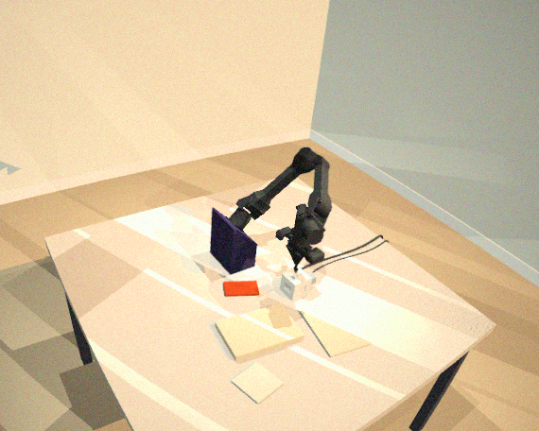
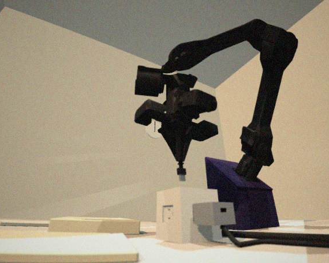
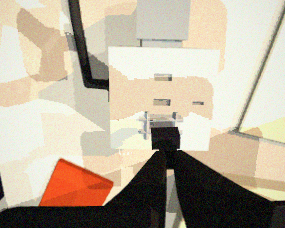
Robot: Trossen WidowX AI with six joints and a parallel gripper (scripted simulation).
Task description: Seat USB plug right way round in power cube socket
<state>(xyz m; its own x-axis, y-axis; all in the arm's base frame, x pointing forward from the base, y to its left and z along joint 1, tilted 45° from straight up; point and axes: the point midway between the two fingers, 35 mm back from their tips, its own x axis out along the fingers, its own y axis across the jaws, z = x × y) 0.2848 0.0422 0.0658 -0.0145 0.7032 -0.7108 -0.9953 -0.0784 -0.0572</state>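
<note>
Right now the USB plug is 20 mm below my gripper tip. Round my gripper tip: orange card 100 mm behind, 150 mm to the right, 130 mm below; book 110 mm ahead, 210 mm to the right, 120 mm below.
</note>
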